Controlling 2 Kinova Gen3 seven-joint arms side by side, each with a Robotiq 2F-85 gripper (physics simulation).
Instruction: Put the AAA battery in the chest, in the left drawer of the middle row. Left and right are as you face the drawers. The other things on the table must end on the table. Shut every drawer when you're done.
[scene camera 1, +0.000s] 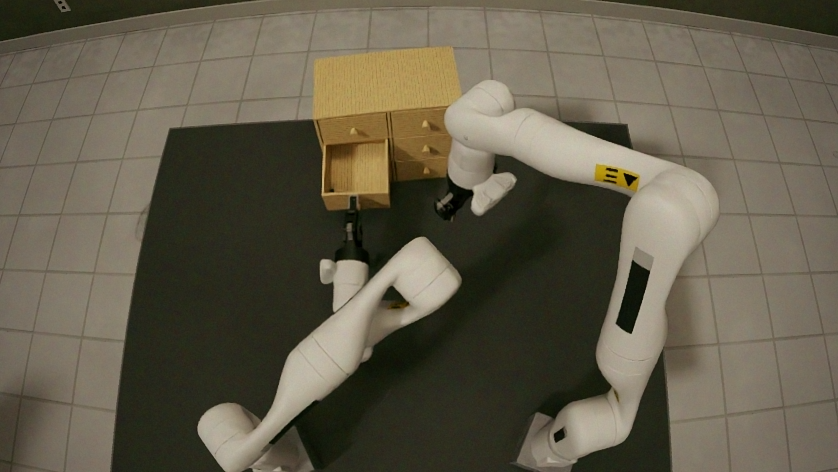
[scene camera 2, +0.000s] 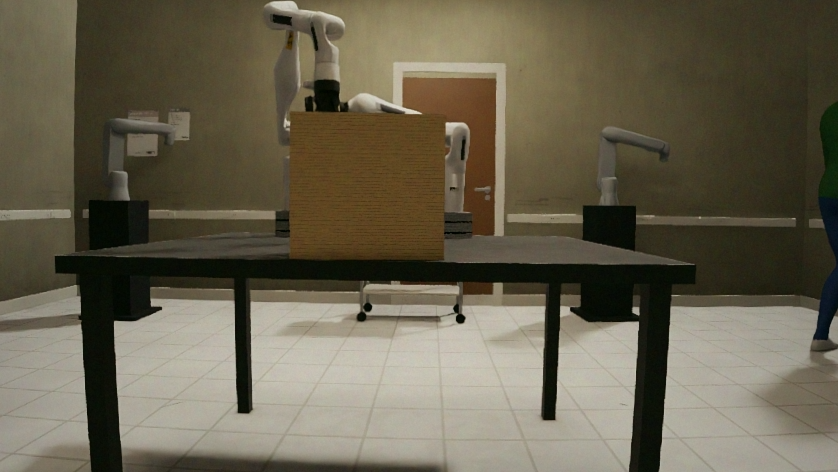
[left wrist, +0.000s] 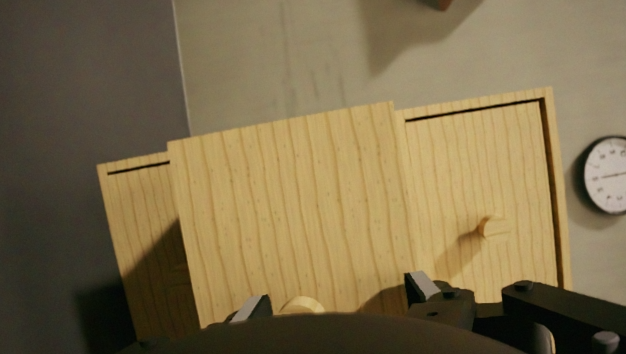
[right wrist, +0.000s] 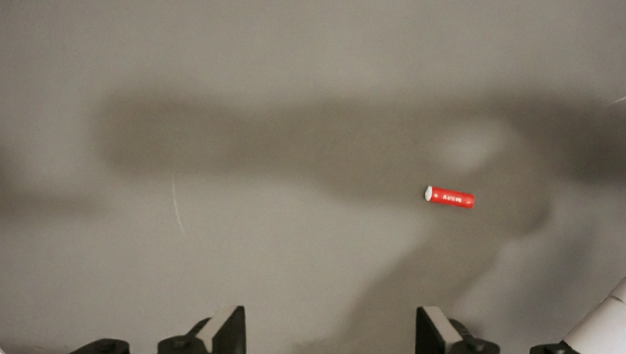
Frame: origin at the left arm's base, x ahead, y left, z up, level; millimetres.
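Seen in the pictures: left gripper, between the fingertips: (scene camera 1: 355, 201) (left wrist: 340, 310); right gripper, between the fingertips: (scene camera 1: 462, 206) (right wrist: 330, 333); left arm's base, origin of its link: (scene camera 1: 278, 454) (scene camera 2: 450, 211); right arm's base, origin of its link: (scene camera 1: 551, 446).
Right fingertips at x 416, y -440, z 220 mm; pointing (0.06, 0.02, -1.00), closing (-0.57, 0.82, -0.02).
Note:
Pixels of each thing's top centre, then the offset from my right fingertips to it. "spot": a spot on its surface instead. Level surfaces: height alone.
- wooden chest, centre of its top: (scene camera 1: 385, 79) (scene camera 2: 368, 119) dy +113, dx +345, dz -10 mm
- small dark thing, centre of its top: (scene camera 1: 333, 196) dy +265, dx +170, dz -205 mm
- round knob, a spot on its surface: (left wrist: 302, 304) spot: dy +220, dx +118, dz -177 mm
- red battery with a white end, centre of its top: (right wrist: 450, 198) dy +84, dx -76, dz -303 mm
- top left drawer, centre of its top: (left wrist: 508, 195) (scene camera 1: 350, 90) dy +193, dx +336, dz -21 mm
- dark table, height of its surface: dz -318 mm
The wooden chest (scene camera 1: 384, 82) (scene camera 2: 366, 187) has its left middle drawer (scene camera 1: 354, 167) (left wrist: 300, 210) pulled open. A small dark thing (scene camera 1: 331, 189) lies in that drawer's front left corner; I cannot tell what it is. My left gripper (scene camera 1: 352, 202) (left wrist: 340, 310) is partly open at the drawer's front, with the round knob (left wrist: 302, 304) between its fingers and a gap showing beside it. My right gripper (scene camera 1: 448, 211) (scene camera 2: 326, 106) (right wrist: 330, 333) is open and empty, above the table right of the open drawer. A red battery with a white end (right wrist: 450, 197) lies on the table, beyond its fingertips in the right wrist view.
The top left drawer (scene camera 1: 334, 128) (left wrist: 480, 175) and the three right-column drawers look shut. My right arm (scene camera 1: 551, 140) reaches in beside the chest's right side. My left arm (scene camera 1: 328, 351) stretches across the dark table (scene camera 1: 205, 234) in front of it.

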